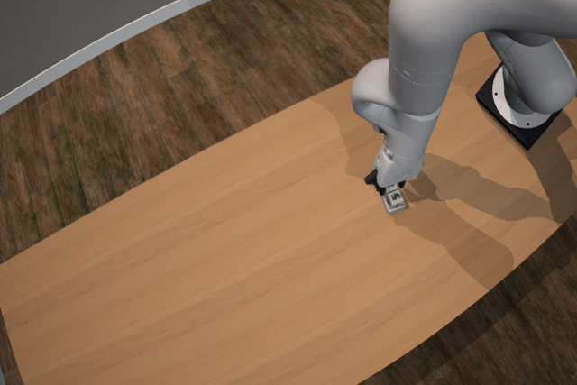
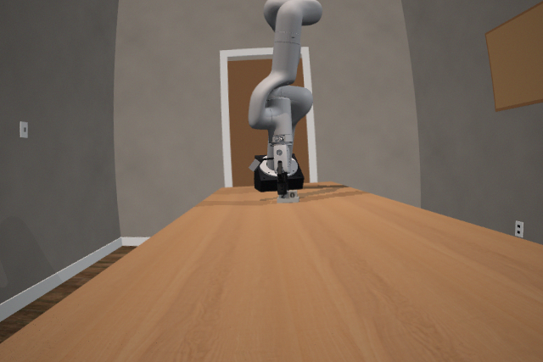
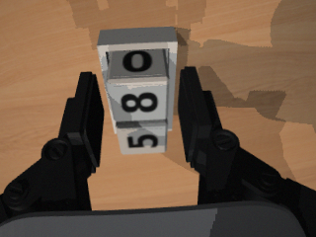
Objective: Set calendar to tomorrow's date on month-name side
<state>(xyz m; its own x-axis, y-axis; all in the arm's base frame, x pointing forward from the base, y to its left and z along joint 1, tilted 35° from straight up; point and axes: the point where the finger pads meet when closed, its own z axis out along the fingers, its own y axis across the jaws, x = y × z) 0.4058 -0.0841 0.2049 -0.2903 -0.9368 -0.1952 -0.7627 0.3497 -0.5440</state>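
Right now my hand is 20 mm above the white digit cube. Round my hand: calendar tray: 20 mm to the left, 40 mm below.
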